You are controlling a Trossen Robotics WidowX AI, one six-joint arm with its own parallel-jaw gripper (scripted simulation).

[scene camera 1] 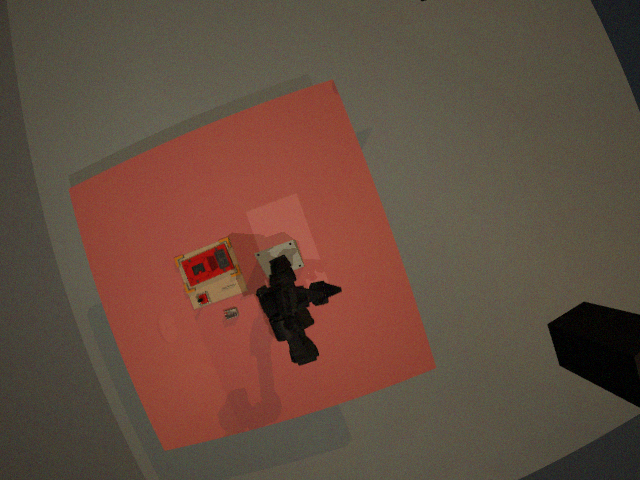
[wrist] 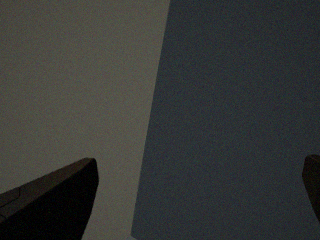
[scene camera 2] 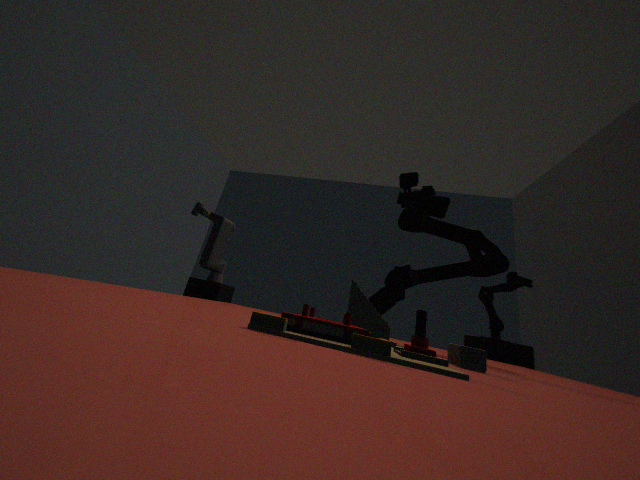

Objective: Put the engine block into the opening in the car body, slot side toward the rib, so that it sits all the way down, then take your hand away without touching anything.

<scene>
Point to a car body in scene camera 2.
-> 309,325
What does my gripper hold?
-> Nothing.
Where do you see a car body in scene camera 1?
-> At 207,265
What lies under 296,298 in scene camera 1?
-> My gripper.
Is my gripper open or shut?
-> Open.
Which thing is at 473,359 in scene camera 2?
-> An engine block.
</scene>
